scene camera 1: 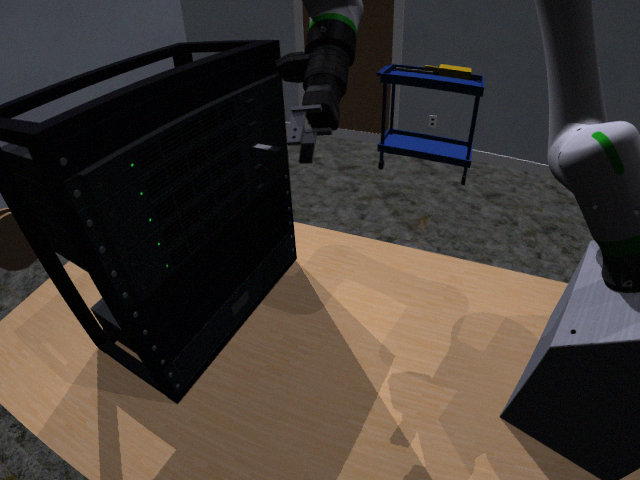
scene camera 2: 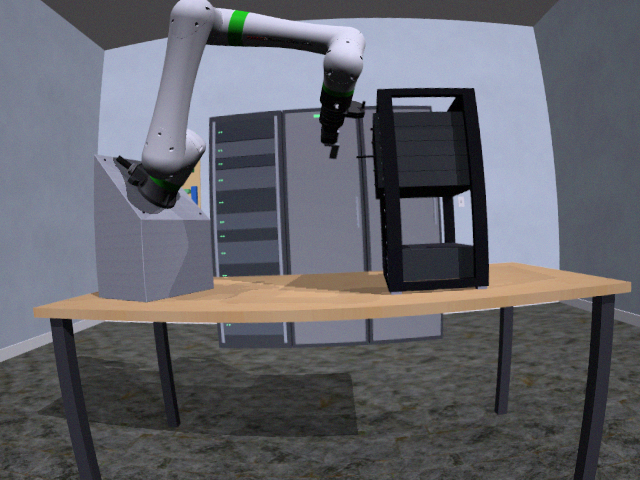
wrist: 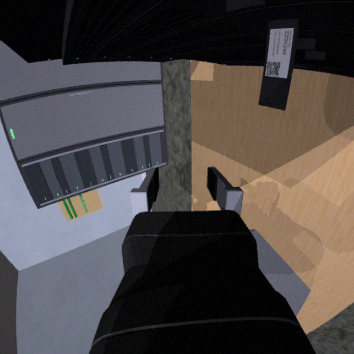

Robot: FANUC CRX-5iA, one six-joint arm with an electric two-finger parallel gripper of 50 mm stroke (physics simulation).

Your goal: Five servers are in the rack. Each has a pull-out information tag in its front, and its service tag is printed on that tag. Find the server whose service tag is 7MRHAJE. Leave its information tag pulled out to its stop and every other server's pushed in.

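Frame: origin at the arm's base, x up, y back, z right, level; millimetres.
Where they show: gripper, fingertip midpoint: (scene camera 1: 300, 153) (scene camera 2: 332, 151) (wrist: 182, 176); arm's base, link origin: (scene camera 2: 156, 194).
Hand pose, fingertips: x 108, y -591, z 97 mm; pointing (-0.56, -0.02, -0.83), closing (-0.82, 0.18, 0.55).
Note:
Each offset is from my fingertips to the top centre of the thing.
The black rack {dx +144, dy -291, dz +49 mm} (scene camera 1: 232, 63) (scene camera 2: 478, 180) holds five servers with green lights. The third server from the top has its information tag {dx -31, dy -96, dz +96 mm} (scene camera 1: 265, 147) (scene camera 2: 364, 156) (wrist: 278, 65) sticking out of the front. In the wrist view its white label with a square code faces the camera; the print is too small and blurred to read surely. The other tags show as small dark tabs close to the server fronts, such as two tabs (wrist: 306, 43) (wrist: 315, 55) beside it in the wrist view. My gripper (scene camera 1: 300, 145) (scene camera 2: 333, 149) (wrist: 182, 176) is open and empty, pointing downward in front of the rack, apart from the tag.
The rack stands on the wooden table (scene camera 1: 227, 418) (scene camera 2: 330, 313). The arm's grey pedestal (scene camera 1: 568, 397) (scene camera 2: 118, 237) stands at the table's other end. Tall grey cabinets (scene camera 2: 325, 206) (wrist: 90, 120) stand behind. A blue cart (scene camera 1: 424, 147) stands on the floor beyond the table.

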